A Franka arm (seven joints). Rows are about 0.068 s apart.
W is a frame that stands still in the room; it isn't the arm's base.
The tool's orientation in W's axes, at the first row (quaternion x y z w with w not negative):
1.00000 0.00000 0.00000 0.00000
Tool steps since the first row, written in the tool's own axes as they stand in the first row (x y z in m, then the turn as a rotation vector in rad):
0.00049 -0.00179 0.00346 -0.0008 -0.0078 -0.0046
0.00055 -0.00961 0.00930 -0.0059 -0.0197 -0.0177
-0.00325 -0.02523 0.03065 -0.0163 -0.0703 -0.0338
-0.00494 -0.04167 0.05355 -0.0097 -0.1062 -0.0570
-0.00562 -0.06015 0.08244 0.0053 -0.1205 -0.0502
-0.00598 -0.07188 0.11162 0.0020 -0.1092 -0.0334
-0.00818 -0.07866 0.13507 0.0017 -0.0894 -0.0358
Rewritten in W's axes. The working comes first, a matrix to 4 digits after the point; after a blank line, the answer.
The tool's axes in the first row as the columns of a matrix, in W's axes (used below as rounded here):
1.0000 0.0000 0.0000
0.0000 -1.0000 0.0000
0.0000 0.0000 -1.0000

0.00049 0.00179 -0.00346 -0.0008 0.0078 0.0046
0.00055 0.00961 -0.00930 -0.0059 0.0197 0.0177
-0.00325 0.02523 -0.03065 -0.0163 0.0703 0.0338
-0.00494 0.04167 -0.05355 -0.0097 0.1062 0.0570
-0.00562 0.06015 -0.08244 0.0053 0.1205 0.0502
-0.00598 0.07188 -0.11162 0.0020 0.1092 0.0334
-0.00818 0.07866 -0.13507 0.0017 0.0894 0.0358

